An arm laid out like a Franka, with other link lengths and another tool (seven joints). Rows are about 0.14 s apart.
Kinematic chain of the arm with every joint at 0, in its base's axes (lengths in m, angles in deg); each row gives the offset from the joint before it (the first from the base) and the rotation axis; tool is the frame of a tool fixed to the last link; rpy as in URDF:
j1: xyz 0 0 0.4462 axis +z
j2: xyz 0 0 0 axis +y
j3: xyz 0 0 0.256 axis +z
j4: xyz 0.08 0 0 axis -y
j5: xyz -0.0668 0 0.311 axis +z
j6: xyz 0 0 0 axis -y
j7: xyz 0.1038 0 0 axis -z
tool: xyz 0.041 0.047 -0.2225 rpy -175.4 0 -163.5
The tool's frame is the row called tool.
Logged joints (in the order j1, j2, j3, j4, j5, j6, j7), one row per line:
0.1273, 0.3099, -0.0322, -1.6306, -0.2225, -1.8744, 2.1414
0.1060, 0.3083, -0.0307, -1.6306, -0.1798, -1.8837, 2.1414
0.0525, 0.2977, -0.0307, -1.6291, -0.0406, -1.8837, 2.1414
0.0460, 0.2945, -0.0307, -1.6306, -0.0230, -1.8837, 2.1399
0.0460, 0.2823, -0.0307, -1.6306, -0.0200, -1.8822, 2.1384
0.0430, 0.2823, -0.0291, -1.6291, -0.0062, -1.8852, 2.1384
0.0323, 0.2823, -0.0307, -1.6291, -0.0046, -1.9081, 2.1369
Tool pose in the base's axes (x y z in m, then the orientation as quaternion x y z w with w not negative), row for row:
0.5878, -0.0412, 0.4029, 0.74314, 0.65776, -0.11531, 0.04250
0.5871, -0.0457, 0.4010, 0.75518, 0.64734, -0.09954, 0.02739
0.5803, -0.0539, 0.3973, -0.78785, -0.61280, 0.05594, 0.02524
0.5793, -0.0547, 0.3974, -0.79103, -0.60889, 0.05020, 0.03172
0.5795, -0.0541, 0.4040, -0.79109, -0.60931, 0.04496, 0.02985
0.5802, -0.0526, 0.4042, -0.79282, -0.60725, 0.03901, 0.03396
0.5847, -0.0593, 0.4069, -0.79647, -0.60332, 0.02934, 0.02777
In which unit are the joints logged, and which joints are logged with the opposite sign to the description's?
The joints are logged in radians. Opposite sign: j6.
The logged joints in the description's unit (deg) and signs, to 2 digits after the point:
7.29, 17.76, -1.84, -93.43, -12.75, 107.40, 122.69
6.07, 17.66, -1.76, -93.43, -10.30, 107.93, 122.69
3.01, 17.06, -1.76, -93.34, -2.33, 107.93, 122.69
2.64, 16.87, -1.76, -93.43, -1.32, 107.93, 122.61
2.64, 16.17, -1.76, -93.43, -1.15, 107.84, 122.52
2.46, 16.17, -1.67, -93.34, -0.36, 108.01, 122.52
1.85, 16.17, -1.76, -93.34, -0.26, 109.33, 122.44

